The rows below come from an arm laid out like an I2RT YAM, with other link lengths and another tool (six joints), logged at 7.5 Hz.
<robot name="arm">
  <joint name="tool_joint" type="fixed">
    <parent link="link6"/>
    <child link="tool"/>
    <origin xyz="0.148 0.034 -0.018" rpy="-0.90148 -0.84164 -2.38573"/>
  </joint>
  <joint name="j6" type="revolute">
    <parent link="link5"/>
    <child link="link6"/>
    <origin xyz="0.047 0 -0.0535"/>
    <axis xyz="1 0 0"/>
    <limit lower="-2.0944" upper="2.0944"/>
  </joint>
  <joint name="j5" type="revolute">
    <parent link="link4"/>
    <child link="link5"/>
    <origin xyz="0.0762 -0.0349 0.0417"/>
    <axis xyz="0 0 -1"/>
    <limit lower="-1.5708" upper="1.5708"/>
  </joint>
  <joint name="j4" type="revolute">
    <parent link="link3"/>
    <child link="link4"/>
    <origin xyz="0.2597 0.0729 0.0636"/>
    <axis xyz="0 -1 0"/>
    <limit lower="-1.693" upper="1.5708"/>
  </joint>
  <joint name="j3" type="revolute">
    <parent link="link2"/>
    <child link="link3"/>
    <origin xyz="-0.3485 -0.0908 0"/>
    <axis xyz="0 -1 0"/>
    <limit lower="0" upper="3.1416"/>
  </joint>
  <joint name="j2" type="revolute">
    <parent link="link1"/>
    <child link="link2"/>
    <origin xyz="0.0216 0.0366 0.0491"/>
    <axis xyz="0 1 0"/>
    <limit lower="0" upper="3.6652"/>
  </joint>
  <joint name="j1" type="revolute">
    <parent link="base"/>
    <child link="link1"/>
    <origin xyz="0 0 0.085"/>
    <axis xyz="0 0 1"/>
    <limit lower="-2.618" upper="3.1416"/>
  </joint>
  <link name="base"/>
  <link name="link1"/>
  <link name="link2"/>
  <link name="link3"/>
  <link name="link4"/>
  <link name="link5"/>
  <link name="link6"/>
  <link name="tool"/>
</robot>
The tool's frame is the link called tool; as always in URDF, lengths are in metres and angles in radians.
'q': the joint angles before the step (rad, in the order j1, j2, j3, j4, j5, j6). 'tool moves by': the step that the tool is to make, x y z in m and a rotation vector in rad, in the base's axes. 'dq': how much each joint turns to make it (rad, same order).
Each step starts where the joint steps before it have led.
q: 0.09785 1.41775 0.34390 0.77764 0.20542 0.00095
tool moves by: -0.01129 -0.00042 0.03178 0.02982 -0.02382 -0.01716
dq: 0.00916 -0.13885 0.04580 -0.16521 0.01755 0.03434
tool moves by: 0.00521 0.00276 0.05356 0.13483 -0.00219 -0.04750
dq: 0.00839 -0.09308 0.18079 -0.29065 0.01602 0.14801
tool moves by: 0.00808 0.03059 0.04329 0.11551 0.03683 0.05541
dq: 0.04844 -0.00078 0.19760 -0.24339 -0.04388 0.11406
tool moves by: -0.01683 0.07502 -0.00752 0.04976 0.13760 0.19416
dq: 0.15528 0.04083 0.10644 -0.19684 -0.06787 0.05990
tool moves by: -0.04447 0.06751 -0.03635 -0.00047 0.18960 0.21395
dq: 0.15486 0.04691 0.03205 -0.16252 -0.08891 0.03012
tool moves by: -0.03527 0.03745 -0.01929 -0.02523 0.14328 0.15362
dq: 0.08813 0.05458 0.05570 -0.13808 -0.08162 -0.00609
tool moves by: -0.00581 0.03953 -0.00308 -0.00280 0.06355 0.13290
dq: 0.05454 0.10261 0.09423 -0.04883 -0.07783 -0.03434
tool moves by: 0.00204 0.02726 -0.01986 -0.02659 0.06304 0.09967
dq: 0.02404 0.11785 0.06595 -0.02211 -0.06027 -0.04883
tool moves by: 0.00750 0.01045 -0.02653 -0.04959 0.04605 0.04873
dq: 0.00268 0.09958 0.04047 -0.01604 -0.01678 -0.04538
